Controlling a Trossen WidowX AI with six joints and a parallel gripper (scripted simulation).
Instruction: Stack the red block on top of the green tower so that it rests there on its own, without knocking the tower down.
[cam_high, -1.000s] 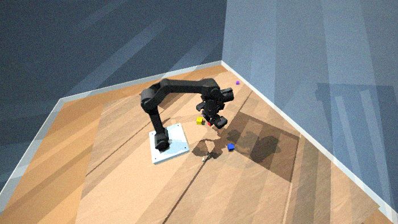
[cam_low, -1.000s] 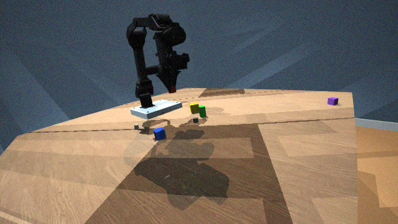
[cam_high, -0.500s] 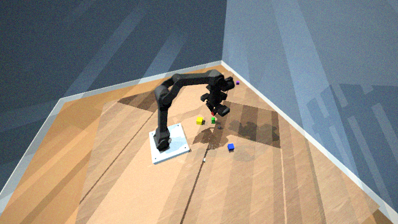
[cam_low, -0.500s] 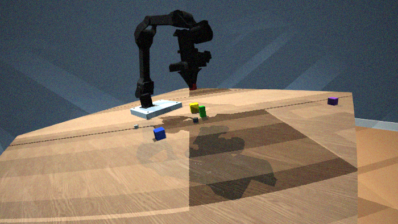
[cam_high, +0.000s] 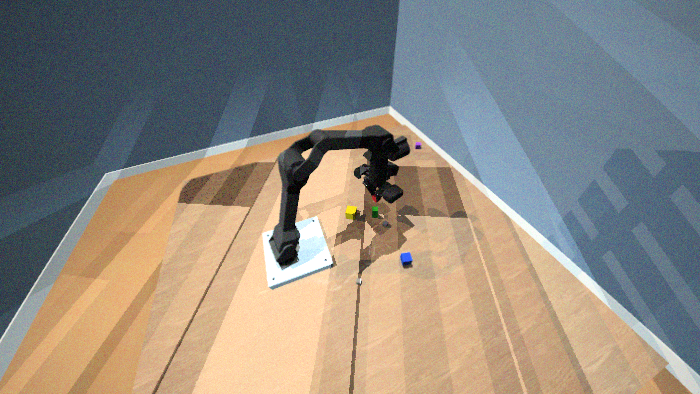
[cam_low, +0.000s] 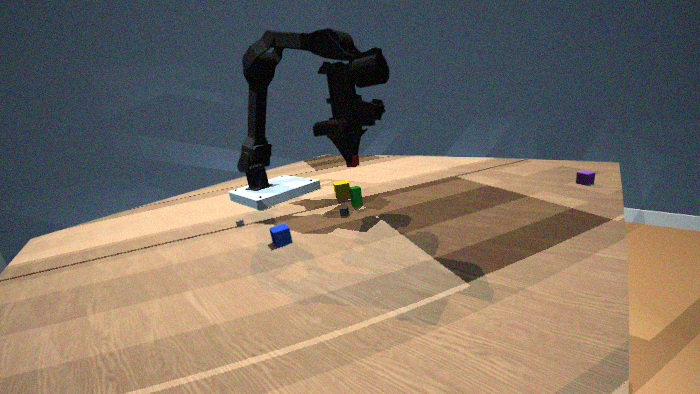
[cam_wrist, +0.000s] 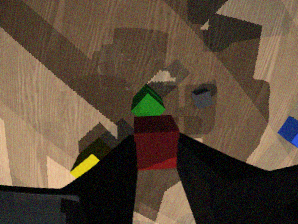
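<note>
My gripper tip is now 60 mm to the left of the small dark grey block and 100 mm above it. The rest, counted from my gripper tip: red block: right at my gripper tip; yellow block: 80 mm behind, 50 mm to the left, 80 mm below; blue block: 30 mm behind, 220 mm to the right, 90 mm below.
</note>
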